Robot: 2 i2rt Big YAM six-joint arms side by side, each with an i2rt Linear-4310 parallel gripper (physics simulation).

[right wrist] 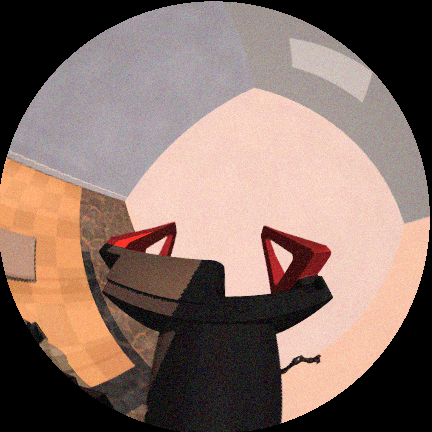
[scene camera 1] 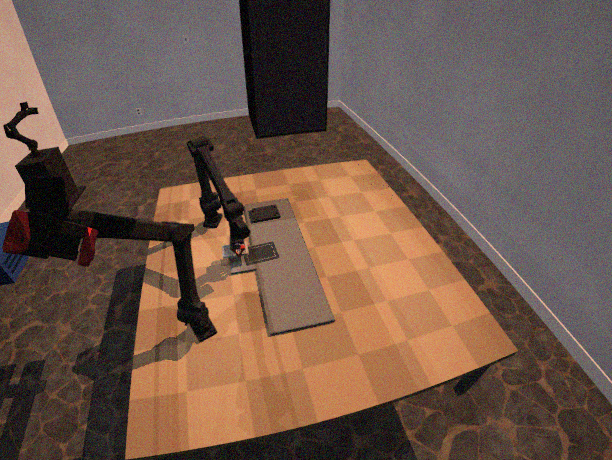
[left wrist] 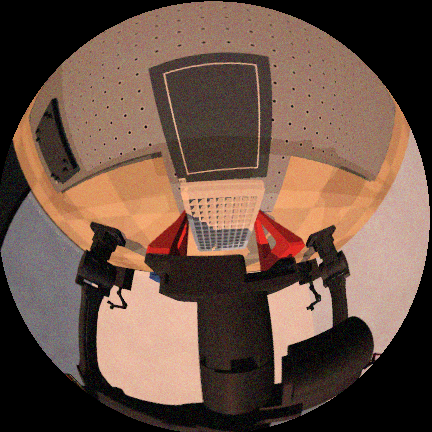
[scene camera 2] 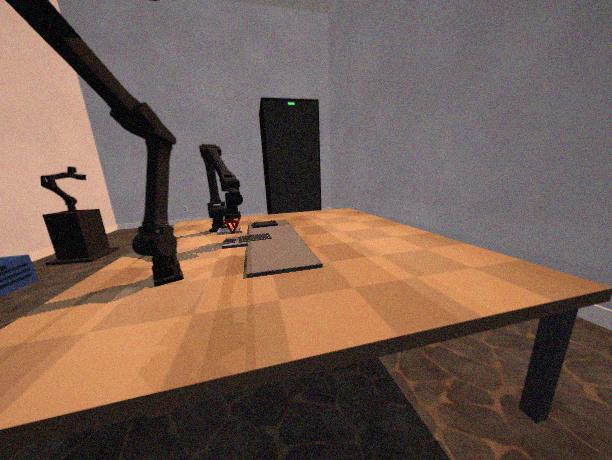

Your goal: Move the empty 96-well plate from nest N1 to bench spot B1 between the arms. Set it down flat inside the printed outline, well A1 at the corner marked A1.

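Where they show: left gripper, fingertip midpoint: [scene camera 1: 239,250] [left wrist: 221,211] [scene camera 2: 234,231]; right gripper, fingertip midpoint: [right wrist: 218,228] [scene camera 1: 62,250]; left arm's base, origin of the base link: [scene camera 1: 213,221] [left wrist: 107,232]; right arm's base, origin of the base link: [scene camera 1: 203,327] [left wrist: 319,234] [scene camera 2: 168,276].
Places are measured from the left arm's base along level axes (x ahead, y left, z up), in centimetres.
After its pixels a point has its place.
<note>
My left gripper [scene camera 1: 239,250] @(x 24.4, y -28.4, z 5.9 cm) [scene camera 2: 232,226] @(x 24.4, y -28.4, z 5.9 cm) [left wrist: 221,211] @(x 24.4, y -28.4, z 5.9 cm) is shut on the pale 96-well plate [scene camera 1: 228,251] @(x 19.8, y -31.0, z 7.0 cm) [left wrist: 223,210] @(x 25.7, y -28.0, z 7.1 cm), with a red finger at each long side. The plate looks level and is above the bench, at the picture-left of bench spot B1 [scene camera 1: 261,253] @(x 34.7, y -25.1, z 1.5 cm) [scene camera 2: 260,237] @(x 37.5, y -25.3, z 1.5 cm) [left wrist: 215,115] @(x 34.2, y -24.5, z 1.5 cm) in scene camera 1. B1 is a dark pad with a thin pale outline. In the left wrist view the plate is below the outline. The A1 marks are too small to read. Nest N1 [scene camera 1: 264,213] @(x 30.0, y 6.8, z 2.5 cm) [scene camera 2: 264,224] @(x 30.9, y 3.5, z 2.5 cm) [left wrist: 56,145] @(x 29.9, y 3.8, z 2.5 cm) is dark and holds no plate. My right gripper [scene camera 1: 54,240] @(x 30.0, y -112.0, z 85.3 cm) [right wrist: 218,228] @(x 30.0, y -112.0, z 85.3 cm) is open and empty, far from the pad.
A grey perforated board [scene camera 1: 295,285] @(x 54.4, y -44.1, z 1.3 cm) [scene camera 2: 285,255] @(x 57.2, y -52.6, z 1.3 cm) lies under the pad and nest on the checkered wooden table [scene camera 1: 400,270] @(x 104.5, y -29.4, z 0.0 cm) [scene camera 2: 425,280] @(x 105.3, y -70.9, z 0.0 cm). A black cabinet [scene camera 1: 290,65] [scene camera 2: 292,155] stands beyond the table. A blue box [scene camera 1: 12,267] [scene camera 2: 16,272] is at the far left.
</note>
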